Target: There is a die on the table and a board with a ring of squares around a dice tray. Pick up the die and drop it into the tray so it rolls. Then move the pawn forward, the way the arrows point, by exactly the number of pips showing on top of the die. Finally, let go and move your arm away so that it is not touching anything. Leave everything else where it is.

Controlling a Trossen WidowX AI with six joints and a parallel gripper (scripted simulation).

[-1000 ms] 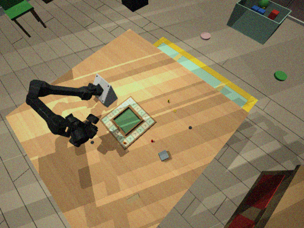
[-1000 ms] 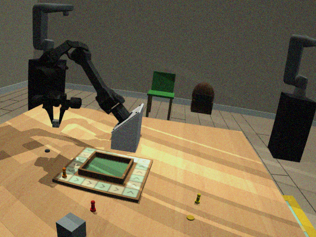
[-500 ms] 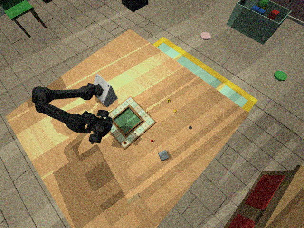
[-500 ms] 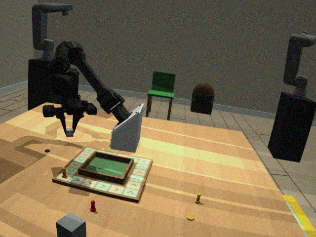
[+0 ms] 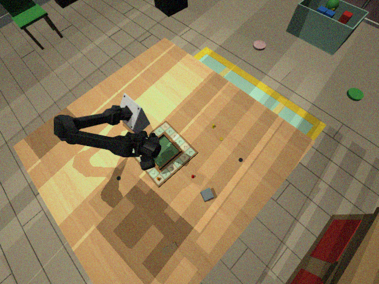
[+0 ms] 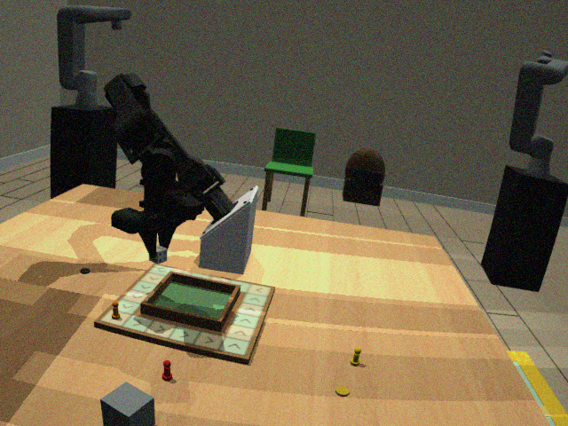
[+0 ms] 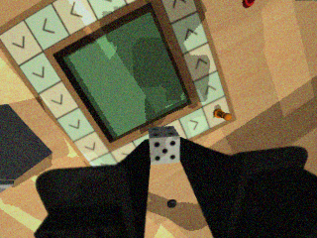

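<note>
My gripper tip is 100 mm short of the orange pawn, 40 mm to the left of it and 80 mm above it. Also, from my gripper tip: green tray: 10 mm behind, 70 mm to the left, 100 mm below; then white die: right at my gripper tip; then red pawn: 210 mm ahead, 120 mm to the left, 90 mm below.
</note>
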